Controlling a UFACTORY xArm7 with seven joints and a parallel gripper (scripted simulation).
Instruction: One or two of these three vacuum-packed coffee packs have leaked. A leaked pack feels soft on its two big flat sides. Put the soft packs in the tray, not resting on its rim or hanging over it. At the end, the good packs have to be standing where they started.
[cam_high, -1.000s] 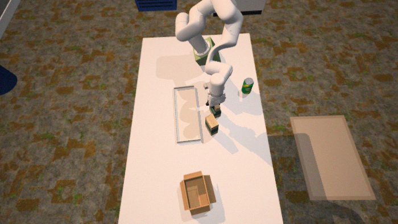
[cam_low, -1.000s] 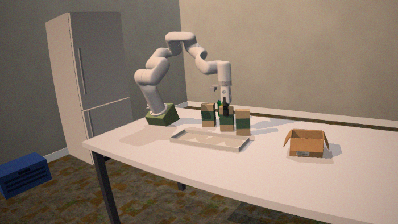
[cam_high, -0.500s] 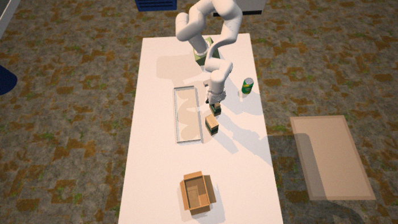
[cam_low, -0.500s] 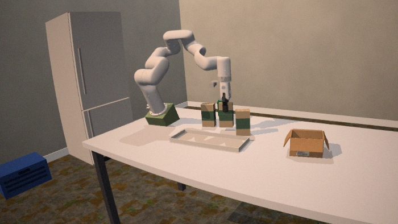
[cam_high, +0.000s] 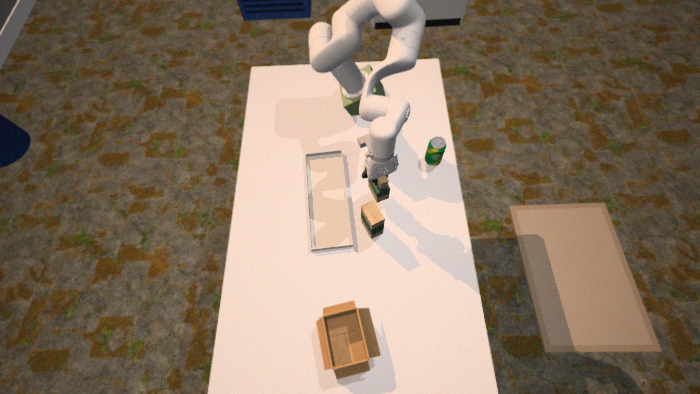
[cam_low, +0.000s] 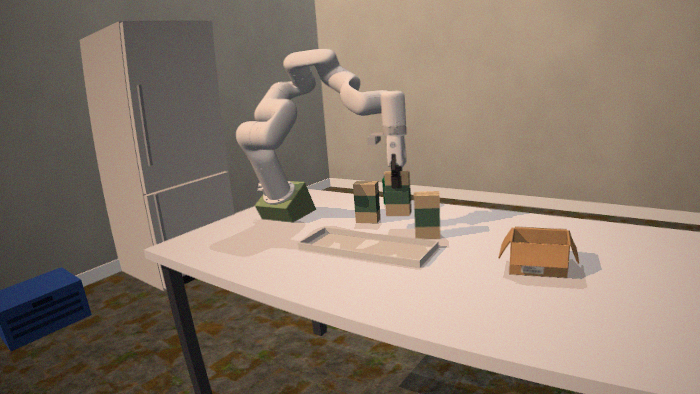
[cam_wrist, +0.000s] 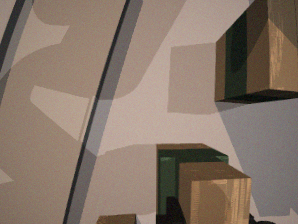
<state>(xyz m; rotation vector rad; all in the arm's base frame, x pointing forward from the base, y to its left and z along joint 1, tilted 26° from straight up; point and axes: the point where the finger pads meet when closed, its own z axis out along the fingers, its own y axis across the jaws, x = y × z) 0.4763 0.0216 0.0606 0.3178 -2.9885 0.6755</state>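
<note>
My gripper is now 3 cm past the tray, 19 cm to the left of it and 16 cm above it. Also, from my hand: green can (12 cm behind, 25 cm to the left, 10 cm below); then cardboard box (47 cm ahead, 20 cm to the right, 12 cm below).
</note>
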